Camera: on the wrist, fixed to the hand. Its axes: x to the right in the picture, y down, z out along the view.
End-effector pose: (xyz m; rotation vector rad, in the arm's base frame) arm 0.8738 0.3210 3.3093 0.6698 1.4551 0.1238
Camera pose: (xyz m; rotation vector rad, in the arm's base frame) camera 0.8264 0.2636 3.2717 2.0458 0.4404 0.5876
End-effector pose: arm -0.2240 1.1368 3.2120 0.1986 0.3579 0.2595
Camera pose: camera -0.2164 1.0642 3.1717 1.1235 -0.1121 1.4709
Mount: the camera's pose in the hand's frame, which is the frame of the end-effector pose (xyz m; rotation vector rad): -0.0009 -0.0800 -0.0236 0.6515 -0.3408 1.4006
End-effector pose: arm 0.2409 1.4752 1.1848 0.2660 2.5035 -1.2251
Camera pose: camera 0.2116 1.4450 1.2568 1.4623 0.9882 -1.1338
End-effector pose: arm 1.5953 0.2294 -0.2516 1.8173 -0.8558 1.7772
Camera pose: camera 1.6349 0.3023 -0.2430 -1.0553 1.1670 -1.4278
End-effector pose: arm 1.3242 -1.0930 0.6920 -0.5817 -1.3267 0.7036
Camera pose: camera 1.3576 -1.1466 0.7465 -0.8225 -0.7196 2.3437
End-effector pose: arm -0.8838 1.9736 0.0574 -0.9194 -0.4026 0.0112
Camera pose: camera -0.8894 1.9063 0.1064 -0.3852 0.0199 1.5067
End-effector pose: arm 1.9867 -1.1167 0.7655 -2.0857 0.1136 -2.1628
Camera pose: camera 1.9596 -1.0384 0.7755 -1.2285 0.5369 -0.8157
